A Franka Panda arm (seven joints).
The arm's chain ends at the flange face. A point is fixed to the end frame.
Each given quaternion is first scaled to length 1.
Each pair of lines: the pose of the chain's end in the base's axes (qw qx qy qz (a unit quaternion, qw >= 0); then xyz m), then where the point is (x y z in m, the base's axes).
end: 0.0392, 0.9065, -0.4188, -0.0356, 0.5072, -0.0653, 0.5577
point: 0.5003 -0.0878 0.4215
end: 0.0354, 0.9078, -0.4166, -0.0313, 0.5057, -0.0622, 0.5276
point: 0.5004 -0.0842 0.3913
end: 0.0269, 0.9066, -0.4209, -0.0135, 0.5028, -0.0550, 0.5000
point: 0.5027 -0.0770 0.3636
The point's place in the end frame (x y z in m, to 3 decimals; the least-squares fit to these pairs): 0.017 0.006 0.137
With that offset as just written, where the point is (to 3 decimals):
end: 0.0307, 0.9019, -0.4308, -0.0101, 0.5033, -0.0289, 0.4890
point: 0.503 -0.052 0.353
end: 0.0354, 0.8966, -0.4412, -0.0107, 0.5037, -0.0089, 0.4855
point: 0.502 -0.033 0.350
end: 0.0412, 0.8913, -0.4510, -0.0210, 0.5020, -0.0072, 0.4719
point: 0.497 -0.032 0.336
